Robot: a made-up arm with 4 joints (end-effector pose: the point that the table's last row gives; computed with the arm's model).
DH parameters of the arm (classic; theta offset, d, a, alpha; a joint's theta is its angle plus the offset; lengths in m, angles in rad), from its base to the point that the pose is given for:
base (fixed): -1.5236 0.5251 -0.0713 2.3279
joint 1: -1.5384 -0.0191 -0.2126 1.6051
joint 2: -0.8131 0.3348 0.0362 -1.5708
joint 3: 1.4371 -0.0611 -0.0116 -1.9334
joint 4: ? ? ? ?
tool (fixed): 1.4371 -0.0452 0 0
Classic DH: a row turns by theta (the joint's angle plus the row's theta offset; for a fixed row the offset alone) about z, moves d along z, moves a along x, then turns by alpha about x.
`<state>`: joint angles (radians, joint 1 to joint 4).
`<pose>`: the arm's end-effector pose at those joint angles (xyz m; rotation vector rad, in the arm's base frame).
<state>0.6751 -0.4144 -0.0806 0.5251</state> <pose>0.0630 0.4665 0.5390 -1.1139 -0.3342 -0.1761</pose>
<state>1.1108 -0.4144 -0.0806 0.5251</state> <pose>0.1760 0.4148 0.4221 -1.4749 -0.2106 -0.4067</pose>
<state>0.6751 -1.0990 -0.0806 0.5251</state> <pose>0.0405 0.4818 0.5438 -1.2824 -1.0285 -0.1521</pose>
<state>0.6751 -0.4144 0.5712 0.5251</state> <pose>0.0610 0.4675 0.5375 -0.9609 -0.3708 -0.8491</pose>
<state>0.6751 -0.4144 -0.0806 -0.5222</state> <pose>0.0737 0.5040 0.5214 -0.0737 -0.4387 -0.3634</pose>
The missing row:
joint 4: 0 0.0014 -0.0063 -1.2082
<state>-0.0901 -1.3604 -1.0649 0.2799</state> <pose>-0.1647 0.3844 0.7473 -0.8922 -1.4089 0.8336</pose>
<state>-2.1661 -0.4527 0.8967 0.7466</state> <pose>-0.0446 -0.2949 0.6805 1.0853 0.1173 0.6938</pose>
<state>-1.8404 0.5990 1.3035 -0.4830</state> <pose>-0.1495 -0.1617 0.7919 0.7145 1.0151 0.0885</pose>
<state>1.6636 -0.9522 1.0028 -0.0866</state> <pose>0.3018 0.2799 0.3067 -1.0819 -1.6321 -1.1107</pose>
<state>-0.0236 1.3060 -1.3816 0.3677</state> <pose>-0.1157 0.4015 0.6702 0.7348 0.7609 1.4058</pose>
